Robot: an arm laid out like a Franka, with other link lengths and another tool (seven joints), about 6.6 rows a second.
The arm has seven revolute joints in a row. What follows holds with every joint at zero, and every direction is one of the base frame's. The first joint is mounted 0.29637 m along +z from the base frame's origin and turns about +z. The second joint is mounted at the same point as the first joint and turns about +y. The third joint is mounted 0.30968 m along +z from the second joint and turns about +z. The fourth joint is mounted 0.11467 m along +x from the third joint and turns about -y. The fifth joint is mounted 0.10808 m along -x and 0.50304 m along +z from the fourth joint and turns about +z. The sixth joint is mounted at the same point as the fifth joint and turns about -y. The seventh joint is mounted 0.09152 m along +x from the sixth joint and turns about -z. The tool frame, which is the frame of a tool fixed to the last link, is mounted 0.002 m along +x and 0.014 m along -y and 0.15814 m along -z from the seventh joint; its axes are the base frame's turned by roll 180, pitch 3 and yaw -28 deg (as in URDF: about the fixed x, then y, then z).
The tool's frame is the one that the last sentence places.
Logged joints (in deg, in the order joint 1, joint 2, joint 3, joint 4, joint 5, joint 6, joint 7), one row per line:
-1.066, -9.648, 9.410, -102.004, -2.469, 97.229, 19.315
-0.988, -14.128, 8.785, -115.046, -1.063, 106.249, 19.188
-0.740, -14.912, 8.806, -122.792, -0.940, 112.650, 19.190
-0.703, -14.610, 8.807, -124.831, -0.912, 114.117, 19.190
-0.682, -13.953, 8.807, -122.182, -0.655, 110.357, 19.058
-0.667, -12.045, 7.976, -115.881, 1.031, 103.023, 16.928
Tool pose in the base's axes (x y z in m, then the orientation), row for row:
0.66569, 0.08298, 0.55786, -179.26, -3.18, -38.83
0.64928, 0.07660, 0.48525, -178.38, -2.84, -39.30
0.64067, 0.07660, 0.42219, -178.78, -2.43, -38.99
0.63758, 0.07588, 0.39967, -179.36, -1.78, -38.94
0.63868, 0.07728, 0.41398, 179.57, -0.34, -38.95
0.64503, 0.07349, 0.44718, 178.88, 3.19, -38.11
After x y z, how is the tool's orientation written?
As angles about the fixed x, y, z axes (roll, pitch, yaw), in degrees.
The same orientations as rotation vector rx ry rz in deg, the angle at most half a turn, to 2 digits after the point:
169.37, -59.66, 5.09
-168.93, 60.25, -5.04
-169.33, 59.90, -4.23
-169.68, 59.97, -2.97
169.21, -59.84, 0.28
170.06, -58.69, -5.31

